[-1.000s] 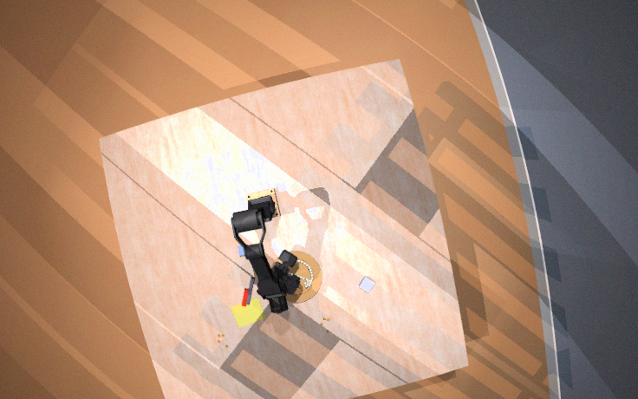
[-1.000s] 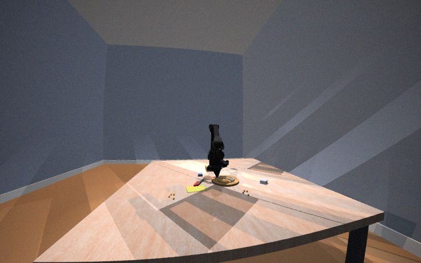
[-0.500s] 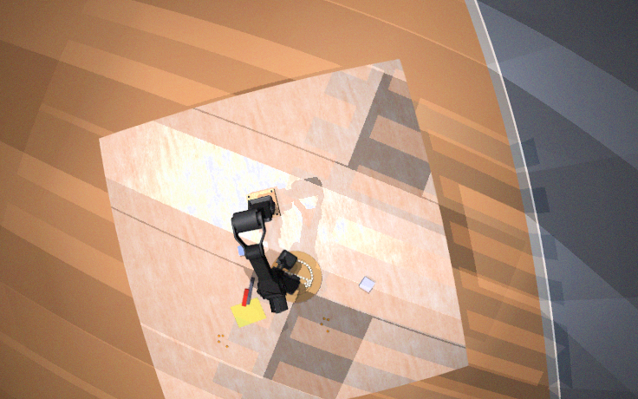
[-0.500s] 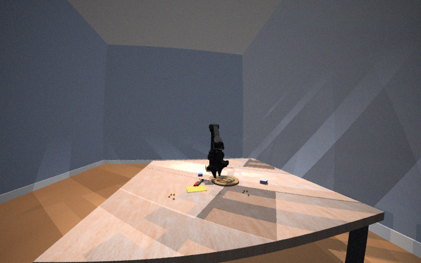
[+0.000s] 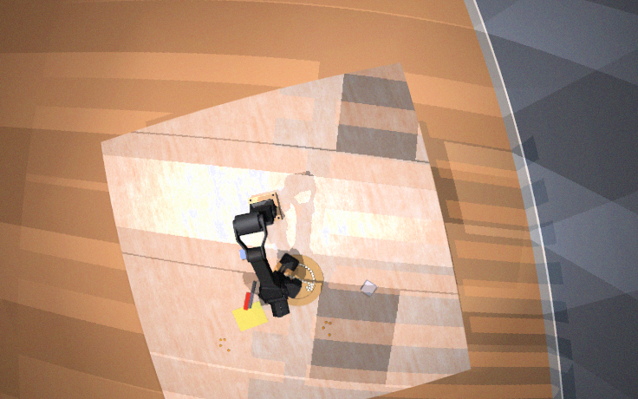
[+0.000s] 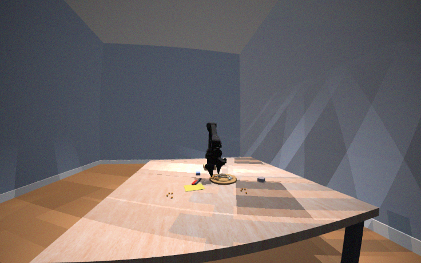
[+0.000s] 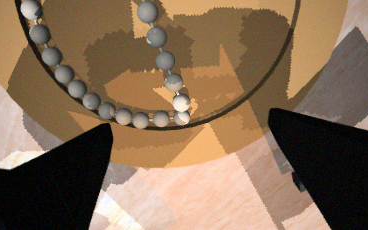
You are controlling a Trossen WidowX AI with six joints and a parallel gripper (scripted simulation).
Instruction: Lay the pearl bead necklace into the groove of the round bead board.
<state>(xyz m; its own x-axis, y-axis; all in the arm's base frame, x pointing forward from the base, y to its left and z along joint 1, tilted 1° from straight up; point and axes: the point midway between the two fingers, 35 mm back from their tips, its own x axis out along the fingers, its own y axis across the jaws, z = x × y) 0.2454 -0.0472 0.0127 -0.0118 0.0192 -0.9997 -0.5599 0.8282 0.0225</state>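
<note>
My gripper tip is now 50 mm short of the round bead board, 40 mm to the right of it and 10 mm above it. From my gripper tip the other things lie so: blue block 120 mm behind, 100 mm to the right, 10 mm below; yellow note 110 mm ahead, 190 mm to the right, 20 mm below; red marker 40 mm ahead, 160 mm to the right, 20 mm below.
</note>
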